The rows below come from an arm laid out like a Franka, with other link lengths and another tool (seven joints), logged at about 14 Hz.
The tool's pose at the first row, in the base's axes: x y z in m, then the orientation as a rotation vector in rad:
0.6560 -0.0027 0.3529 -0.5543 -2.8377 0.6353
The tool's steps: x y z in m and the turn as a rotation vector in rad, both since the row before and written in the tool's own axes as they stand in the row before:
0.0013 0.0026 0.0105 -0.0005 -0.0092 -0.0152
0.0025 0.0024 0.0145 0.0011 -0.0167 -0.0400
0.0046 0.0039 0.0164 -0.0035 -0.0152 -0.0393
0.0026 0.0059 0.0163 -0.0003 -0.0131 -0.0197
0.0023 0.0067 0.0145 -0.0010 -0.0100 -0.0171
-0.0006 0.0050 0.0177 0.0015 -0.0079 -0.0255
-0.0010 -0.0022 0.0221 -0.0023 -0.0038 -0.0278
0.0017 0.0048 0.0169 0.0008 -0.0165 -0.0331
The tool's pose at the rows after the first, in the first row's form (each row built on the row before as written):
0.6530 -0.0039 0.3425 -0.5307 -2.8479 0.6361
0.6479 -0.0064 0.3287 -0.4692 -2.8658 0.6381
0.6409 -0.0078 0.3128 -0.4092 -2.8832 0.6328
0.6363 -0.0082 0.2959 -0.3776 -2.8960 0.6342
0.6326 -0.0073 0.2802 -0.3504 -2.9059 0.6338
0.6308 -0.0100 0.2621 -0.3108 -2.9123 0.6349
0.6273 -0.0209 0.2430 -0.2692 -2.9158 0.6287
0.6233 -0.0229 0.2259 -0.2162 -2.9292 0.6300

